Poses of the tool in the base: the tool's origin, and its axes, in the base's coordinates. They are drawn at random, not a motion.
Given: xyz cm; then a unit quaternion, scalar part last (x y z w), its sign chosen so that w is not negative.
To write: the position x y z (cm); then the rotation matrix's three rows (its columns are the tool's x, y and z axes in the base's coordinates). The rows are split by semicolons. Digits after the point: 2 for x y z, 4 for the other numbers.
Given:
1: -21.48 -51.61 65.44 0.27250 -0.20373 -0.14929 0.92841
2: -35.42 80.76 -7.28 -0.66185 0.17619 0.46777 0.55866
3: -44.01 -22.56 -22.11 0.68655 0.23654 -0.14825 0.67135
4: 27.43 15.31 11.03 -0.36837 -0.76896 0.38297 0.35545
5: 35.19 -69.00 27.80 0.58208 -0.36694 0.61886 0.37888
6: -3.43 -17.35 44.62 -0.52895 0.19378 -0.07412 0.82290
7: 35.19 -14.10 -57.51 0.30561 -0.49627 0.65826 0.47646
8: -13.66 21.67 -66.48 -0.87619 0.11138 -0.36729 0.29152
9: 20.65 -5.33 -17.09 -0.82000 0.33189 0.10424 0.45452
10: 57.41 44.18 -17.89 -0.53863 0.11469 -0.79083 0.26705
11: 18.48 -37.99 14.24 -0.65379 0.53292 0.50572 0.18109
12: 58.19 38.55 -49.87 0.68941 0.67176 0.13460 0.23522
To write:
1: -21.48 -51.61 65.44; 0.8724 0.1662 -0.4597; -0.3882 0.8069 -0.4452; 0.2969 0.5668 0.7685
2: -35.42 80.76 -7.28; 0.5003 -0.7559 -0.4223; 0.2894 -0.3137 0.9043; -0.8160 -0.5747 0.0618
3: -44.01 -22.56 -22.11; 0.8441 0.5239 0.1140; 0.1257 0.0133 -0.9920; -0.5212 0.8517 -0.0546
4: 27.43 15.31 11.03; -0.4759 0.2943 -0.8288; 0.8388 0.4353 -0.3271; 0.2645 -0.8508 -0.4540
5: 35.19 -69.00 27.80; -0.0353 -0.8961 0.4424; 0.0418 -0.4436 -0.8952; 0.9985 -0.0131 0.0531
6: -3.43 -17.35 44.62; 0.9139 -0.0830 0.3973; -0.3270 0.4294 0.8418; -0.2405 -0.8993 0.3653
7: 35.19 -14.10 -57.51; -0.3592 -0.9306 -0.0706; 0.3239 -0.0534 -0.9446; 0.8752 -0.3621 0.3206
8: -13.66 21.67 -66.48; 0.7054 0.0190 0.7086; -0.4093 -0.8052 0.4290; 0.5787 -0.5927 -0.5602
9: 20.65 -5.33 -17.09; 0.7580 -0.6391 0.1307; -0.4495 -0.3665 0.8146; -0.4727 -0.6762 -0.5651
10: 57.41 44.18 -17.89; -0.2771 0.2988 0.9132; -0.5459 -0.8311 0.1063; 0.7907 -0.4691 0.3935
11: 18.48 -37.99 14.24; -0.0795 -0.8800 -0.4683; -0.5137 -0.3664 0.7758; -0.8543 0.3022 -0.4229
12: 58.19 38.55 -49.87; 0.0612 0.8629 0.5016; 0.9896 0.0132 -0.1435; -0.1304 0.5052 -0.8531
